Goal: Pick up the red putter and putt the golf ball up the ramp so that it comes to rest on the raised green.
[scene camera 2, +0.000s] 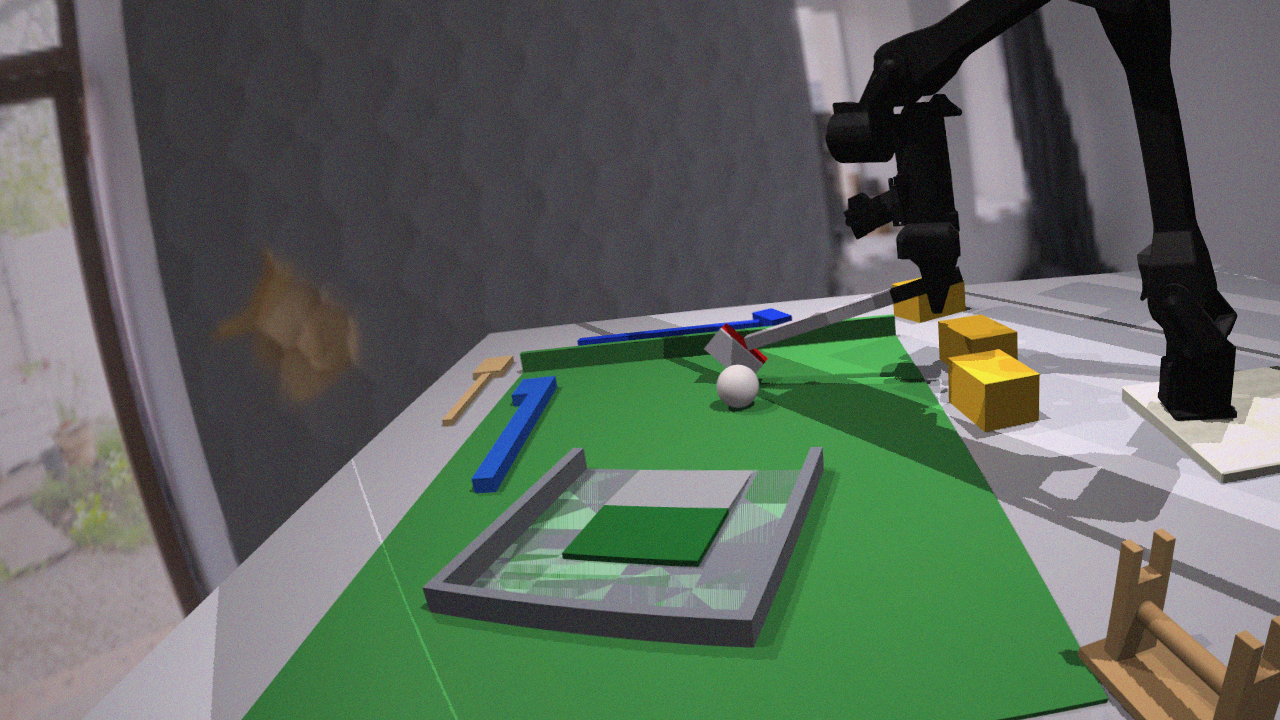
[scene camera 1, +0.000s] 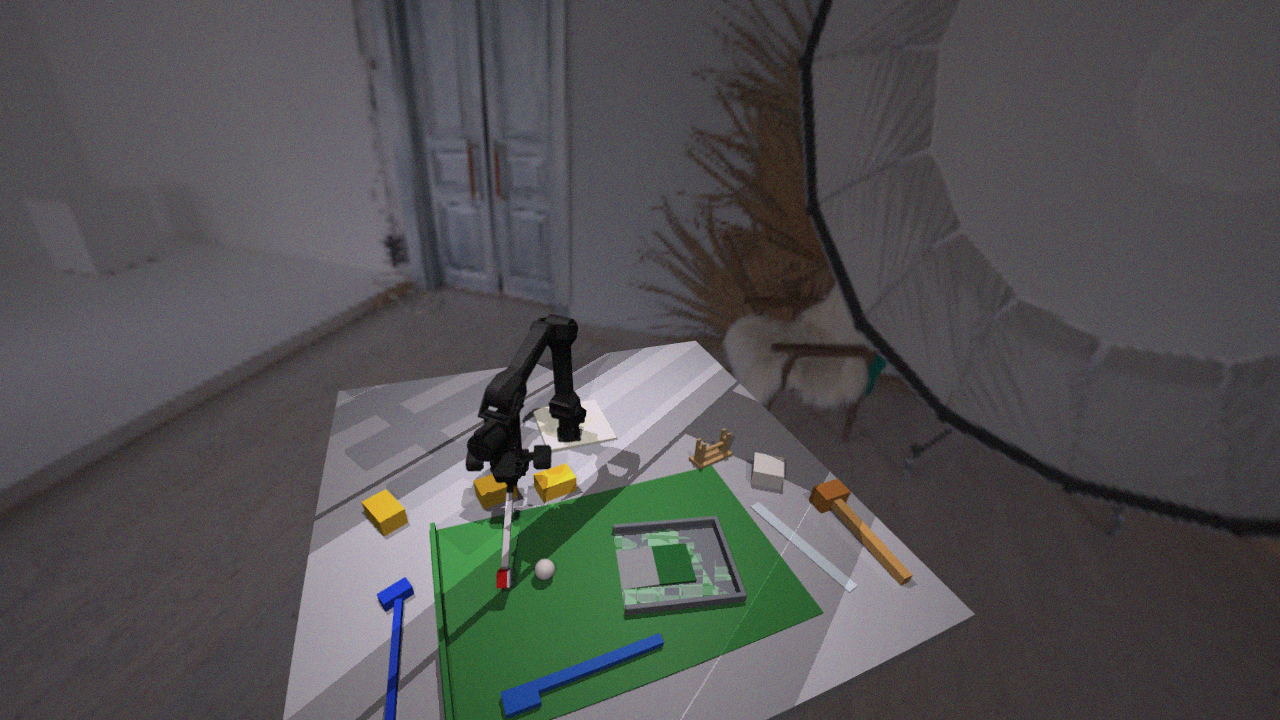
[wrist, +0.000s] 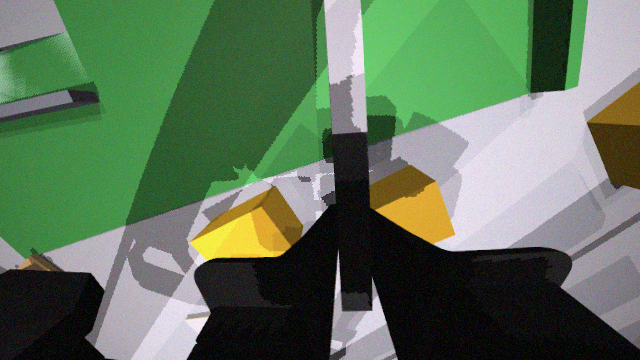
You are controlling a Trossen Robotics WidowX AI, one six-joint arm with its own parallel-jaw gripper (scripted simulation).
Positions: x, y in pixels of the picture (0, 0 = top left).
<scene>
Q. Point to a white golf ball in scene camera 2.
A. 737, 386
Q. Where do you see a white block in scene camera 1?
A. At 767, 470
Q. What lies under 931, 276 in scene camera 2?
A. My gripper.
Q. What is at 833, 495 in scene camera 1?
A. A wooden mallet.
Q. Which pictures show the pale strip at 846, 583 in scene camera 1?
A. Scene camera 1 only.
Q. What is my gripper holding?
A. A red putter.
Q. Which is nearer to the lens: the blue putter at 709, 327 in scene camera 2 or the blue bar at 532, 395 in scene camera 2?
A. The blue bar.
</scene>
